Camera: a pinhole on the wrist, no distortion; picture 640 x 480 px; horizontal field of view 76.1 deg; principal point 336.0 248.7 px. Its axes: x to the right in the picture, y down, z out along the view. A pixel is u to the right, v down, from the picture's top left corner.
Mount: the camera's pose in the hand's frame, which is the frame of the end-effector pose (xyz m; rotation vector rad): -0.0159 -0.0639 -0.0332 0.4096 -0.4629 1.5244
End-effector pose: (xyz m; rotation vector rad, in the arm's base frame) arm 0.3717 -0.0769 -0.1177 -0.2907 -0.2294 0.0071
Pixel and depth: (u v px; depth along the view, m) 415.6 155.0 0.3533
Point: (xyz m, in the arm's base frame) 0.3494 -0.1733 0.2339
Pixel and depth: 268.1 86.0 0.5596
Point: 0.4543 -0.3787 0.4225
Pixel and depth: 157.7 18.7 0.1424
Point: 0.4122 -0.2430 0.0040
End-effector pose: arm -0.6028 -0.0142 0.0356 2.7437 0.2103 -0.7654
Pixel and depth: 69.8 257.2 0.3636
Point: -0.8016 0.3709 -0.1754
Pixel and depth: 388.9 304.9 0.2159
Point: -0.7598 0.0779 -0.1064
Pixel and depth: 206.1 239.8 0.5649
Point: -0.9007 0.3644 -0.3607
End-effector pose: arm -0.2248 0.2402 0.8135 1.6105 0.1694 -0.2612
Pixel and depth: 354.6 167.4 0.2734
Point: -0.2629 0.0438 0.6060
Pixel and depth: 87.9 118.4 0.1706
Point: -0.2611 0.1942 0.5687
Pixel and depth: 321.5 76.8 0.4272
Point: -0.1832 -0.0756 0.4663
